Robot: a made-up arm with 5 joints. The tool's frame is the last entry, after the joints. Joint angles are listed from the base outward.
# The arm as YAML. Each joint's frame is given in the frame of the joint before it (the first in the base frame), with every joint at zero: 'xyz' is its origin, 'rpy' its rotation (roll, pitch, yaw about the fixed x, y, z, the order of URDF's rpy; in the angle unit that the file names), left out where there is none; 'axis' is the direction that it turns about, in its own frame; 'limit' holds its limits. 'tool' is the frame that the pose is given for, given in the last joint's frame.
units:
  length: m
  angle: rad
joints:
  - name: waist
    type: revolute
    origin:
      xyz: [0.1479, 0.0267, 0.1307]
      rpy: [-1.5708, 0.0, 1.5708]
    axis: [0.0, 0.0, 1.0]
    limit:
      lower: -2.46
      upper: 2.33
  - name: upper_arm
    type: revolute
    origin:
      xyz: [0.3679, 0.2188, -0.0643]
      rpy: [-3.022, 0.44, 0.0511]
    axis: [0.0, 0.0, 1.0]
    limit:
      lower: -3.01
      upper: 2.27
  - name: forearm
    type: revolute
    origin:
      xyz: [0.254, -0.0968, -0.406]
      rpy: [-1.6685, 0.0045, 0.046]
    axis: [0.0, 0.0, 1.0]
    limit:
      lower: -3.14
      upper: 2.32
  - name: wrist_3
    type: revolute
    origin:
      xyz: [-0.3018, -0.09, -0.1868]
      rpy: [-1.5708, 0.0, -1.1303]
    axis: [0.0, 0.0, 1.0]
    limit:
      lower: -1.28
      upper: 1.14
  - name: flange
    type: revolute
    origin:
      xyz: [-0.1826, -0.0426, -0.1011]
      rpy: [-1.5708, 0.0, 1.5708]
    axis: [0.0, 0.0, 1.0]
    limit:
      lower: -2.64
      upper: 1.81
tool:
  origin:
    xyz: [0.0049, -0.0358, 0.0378]
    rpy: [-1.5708, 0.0, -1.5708]
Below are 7 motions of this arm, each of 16 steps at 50 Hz.
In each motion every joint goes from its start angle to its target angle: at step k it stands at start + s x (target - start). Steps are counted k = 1, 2, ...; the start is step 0. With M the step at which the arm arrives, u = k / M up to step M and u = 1 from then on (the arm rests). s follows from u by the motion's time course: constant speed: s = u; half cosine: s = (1 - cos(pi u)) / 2; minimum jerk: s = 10 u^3 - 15 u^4 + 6 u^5.
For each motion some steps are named. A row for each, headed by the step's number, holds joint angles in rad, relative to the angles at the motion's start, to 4 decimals.
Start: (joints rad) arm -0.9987 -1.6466 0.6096 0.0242 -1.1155
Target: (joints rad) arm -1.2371 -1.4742 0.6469 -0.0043 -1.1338
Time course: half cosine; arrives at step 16
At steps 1, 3, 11, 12, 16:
1: -0.0023 0.0017 0.0004 -0.0003 -0.0002
3: -0.0201 0.0145 0.0031 -0.0024 -0.0015
11: -0.1854 0.1341 0.0290 -0.0222 -0.0142
12: -0.2035 0.1472 0.0318 -0.0243 -0.0156
16: -0.2384 0.1724 0.0373 -0.0285 -0.0183

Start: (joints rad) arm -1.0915 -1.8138 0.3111 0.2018 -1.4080
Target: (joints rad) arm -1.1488 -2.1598 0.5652 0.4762 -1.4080
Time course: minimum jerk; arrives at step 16
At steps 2, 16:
2: -0.0009 -0.0056 0.0041 0.0044 0.0000
16: -0.0573 -0.3460 0.2541 0.2744 0.0000

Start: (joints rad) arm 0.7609 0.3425 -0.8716 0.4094 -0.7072
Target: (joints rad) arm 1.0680 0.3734 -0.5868 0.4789 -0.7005
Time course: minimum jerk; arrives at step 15
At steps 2, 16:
2: 0.0059 0.0006 0.0055 0.0013 0.0001
16: 0.3071 0.0309 0.2848 0.0695 0.0067

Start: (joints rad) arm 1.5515 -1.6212 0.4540 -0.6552 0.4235
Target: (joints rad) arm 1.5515 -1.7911 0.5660 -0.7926 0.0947
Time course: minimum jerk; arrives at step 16
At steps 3, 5, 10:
3: 0.0000 -0.0083 0.0055 -0.0067 -0.0160
5: 0.0000 -0.0306 0.0202 -0.0247 -0.0592
10: 0.0000 -0.1231 0.0812 -0.0996 -0.2383

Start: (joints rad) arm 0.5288 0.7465 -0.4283 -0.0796 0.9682
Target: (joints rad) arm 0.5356 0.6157 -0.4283 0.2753 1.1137
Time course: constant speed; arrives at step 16
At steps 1, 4, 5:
1: 0.0004 -0.0082 0.0000 0.0222 0.0091
4: 0.0017 -0.0327 0.0000 0.0887 0.0364
5: 0.0021 -0.0409 0.0000 0.1109 0.0455

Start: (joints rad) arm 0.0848 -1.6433 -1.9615 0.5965 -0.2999
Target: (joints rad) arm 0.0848 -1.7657 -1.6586 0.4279 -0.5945
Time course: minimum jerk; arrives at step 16
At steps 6, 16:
6: 0.0000 -0.0337 0.0834 -0.0464 -0.0811
16: 0.0000 -0.1224 0.3029 -0.1686 -0.2946

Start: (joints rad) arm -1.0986 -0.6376 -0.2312 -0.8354 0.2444
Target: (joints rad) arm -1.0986 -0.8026 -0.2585 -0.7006 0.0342
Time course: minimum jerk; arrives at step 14
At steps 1, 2, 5, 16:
1: 0.0000 -0.0005 -0.0001 0.0004 -0.0007
2: 0.0000 -0.0038 -0.0006 0.0031 -0.0049
5: 0.0000 -0.0406 -0.0067 0.0332 -0.0518
16: 0.0000 -0.1650 -0.0273 0.1348 -0.2102

